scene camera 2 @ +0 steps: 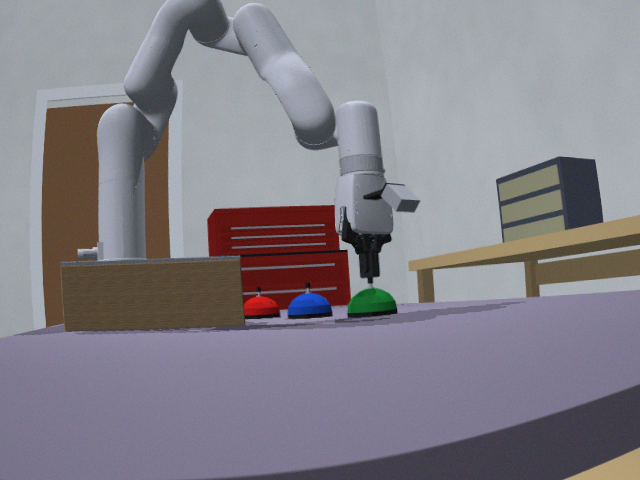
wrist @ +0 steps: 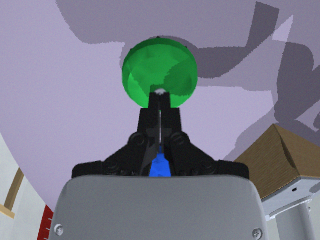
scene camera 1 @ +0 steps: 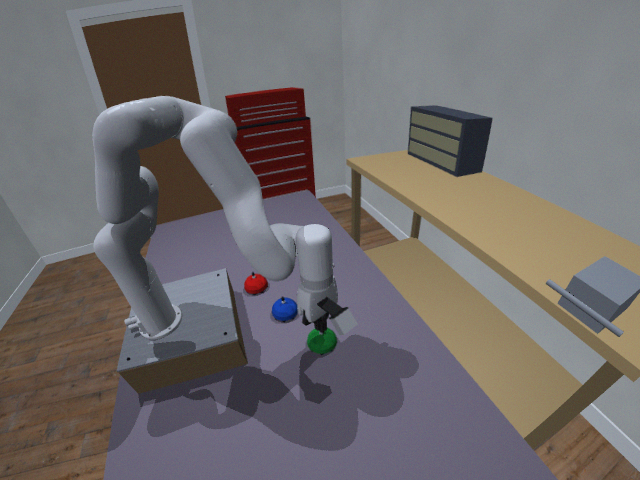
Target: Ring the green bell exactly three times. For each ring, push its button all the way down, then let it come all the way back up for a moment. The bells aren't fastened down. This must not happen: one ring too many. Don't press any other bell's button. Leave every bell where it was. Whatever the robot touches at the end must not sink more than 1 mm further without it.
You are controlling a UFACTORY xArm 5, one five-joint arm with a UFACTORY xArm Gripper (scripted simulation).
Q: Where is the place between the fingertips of my gripper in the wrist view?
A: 160,105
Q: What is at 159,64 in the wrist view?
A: A green bell.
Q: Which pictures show my gripper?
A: Scene camera 2, the wrist view and scene camera 1: all of them.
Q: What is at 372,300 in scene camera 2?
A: A green bell.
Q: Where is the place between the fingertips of my gripper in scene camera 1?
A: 320,328
